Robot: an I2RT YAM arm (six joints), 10 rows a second.
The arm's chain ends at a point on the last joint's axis. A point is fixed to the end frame.
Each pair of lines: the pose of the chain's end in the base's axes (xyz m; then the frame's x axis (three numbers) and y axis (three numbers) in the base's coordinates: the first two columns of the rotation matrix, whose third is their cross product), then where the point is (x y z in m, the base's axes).
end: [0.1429, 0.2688, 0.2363, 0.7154, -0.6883, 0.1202, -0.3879, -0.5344, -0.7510]
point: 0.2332 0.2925 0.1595
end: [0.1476, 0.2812, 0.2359, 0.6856, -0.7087, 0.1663, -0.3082, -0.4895, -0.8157]
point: 0.2464 0.3066 0.1711
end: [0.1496, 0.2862, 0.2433, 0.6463, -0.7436, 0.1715, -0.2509, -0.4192, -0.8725]
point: 0.2545 0.3124 0.1891
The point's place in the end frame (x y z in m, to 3 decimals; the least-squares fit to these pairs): 0.039 0.010 0.114
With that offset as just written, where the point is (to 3 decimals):
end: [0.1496, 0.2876, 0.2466, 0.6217, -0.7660, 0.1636, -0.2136, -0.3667, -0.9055]
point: 0.258 0.314 0.199
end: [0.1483, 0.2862, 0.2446, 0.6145, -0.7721, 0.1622, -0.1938, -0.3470, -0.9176]
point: 0.258 0.313 0.200
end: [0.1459, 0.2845, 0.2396, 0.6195, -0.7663, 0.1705, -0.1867, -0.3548, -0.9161]
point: 0.255 0.312 0.196
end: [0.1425, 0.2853, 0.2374, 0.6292, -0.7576, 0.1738, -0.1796, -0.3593, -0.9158]
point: 0.251 0.314 0.194
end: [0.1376, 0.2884, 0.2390, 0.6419, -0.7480, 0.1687, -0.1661, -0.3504, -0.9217]
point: 0.246 0.320 0.197
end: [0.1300, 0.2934, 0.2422, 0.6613, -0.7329, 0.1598, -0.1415, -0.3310, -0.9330]
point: 0.238 0.329 0.202
